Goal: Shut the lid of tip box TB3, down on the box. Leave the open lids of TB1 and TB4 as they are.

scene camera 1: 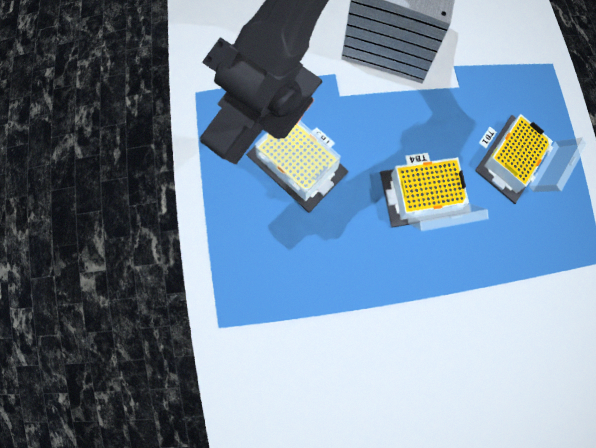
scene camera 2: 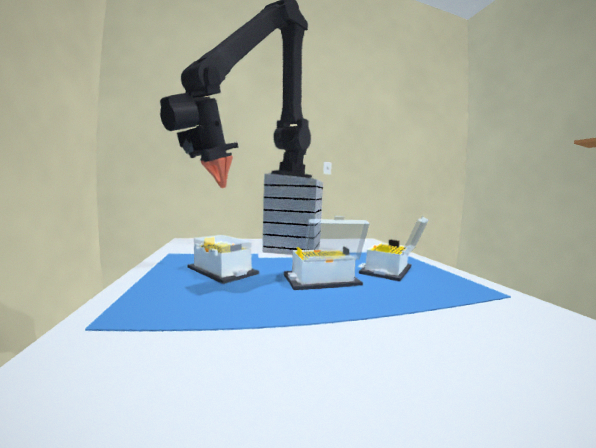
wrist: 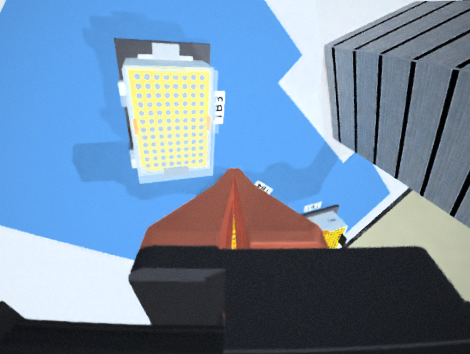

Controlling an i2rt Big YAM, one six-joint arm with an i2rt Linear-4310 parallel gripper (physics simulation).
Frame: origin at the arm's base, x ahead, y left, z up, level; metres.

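Seen in the pictures: gripper, fingertip midpoint: (scene camera 2: 223,187) (wrist: 233,177); arm's base, origin of the base link: (scene camera 2: 291,177).
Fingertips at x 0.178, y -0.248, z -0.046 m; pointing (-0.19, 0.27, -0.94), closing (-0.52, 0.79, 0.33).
Observation:
Pixels of each thing's top centre, then the offset from my fingertips to it. Level surfaces: height alone.
- Tip box TB3, middle of its top: (wrist: 187,131) (scene camera 1: 302,145) (scene camera 2: 225,239) dx +0.023, dy +0.005, dz -0.124 m
- Tip box TB4, middle of its top: (scene camera 1: 432,177) (scene camera 2: 321,250) dx +0.142, dy +0.203, dz -0.136 m
- Tip box TB1, middle of its top: (scene camera 1: 520,144) (wrist: 324,243) (scene camera 2: 384,245) dx +0.133, dy +0.402, dz -0.136 m
- blue mat, its level: dz -0.202 m
- white table, its level: dz -0.205 m
Tip box TB3 (scene camera 1: 300,157) (scene camera 2: 222,260) (wrist: 172,120) stands on a dark base at the left of the blue mat in scene camera 1. Its clear lid (scene camera 2: 225,240) lies down over the yellow tip rack. Tip box TB4 (scene camera 1: 432,186) (scene camera 2: 325,267) has its clear lid (scene camera 1: 452,218) (scene camera 2: 342,235) open. Tip box TB1 (scene camera 1: 522,150) (scene camera 2: 387,261) has its clear lid (scene camera 1: 559,165) (scene camera 2: 416,235) open. My gripper (scene camera 2: 223,187) (wrist: 233,177) is shut and empty, well above TB3 and apart from it. The arm hides TB3's upper left corner in scene camera 1.
The blue mat (scene camera 1: 300,280) (scene camera 2: 200,315) lies on the white table (scene camera 1: 375,375) (scene camera 2: 300,390). A grey ribbed pedestal (scene camera 1: 392,42) (scene camera 2: 291,212) (wrist: 400,90) carries the arm behind the boxes. TB4 stands between TB3 and TB1 in scene camera 1.

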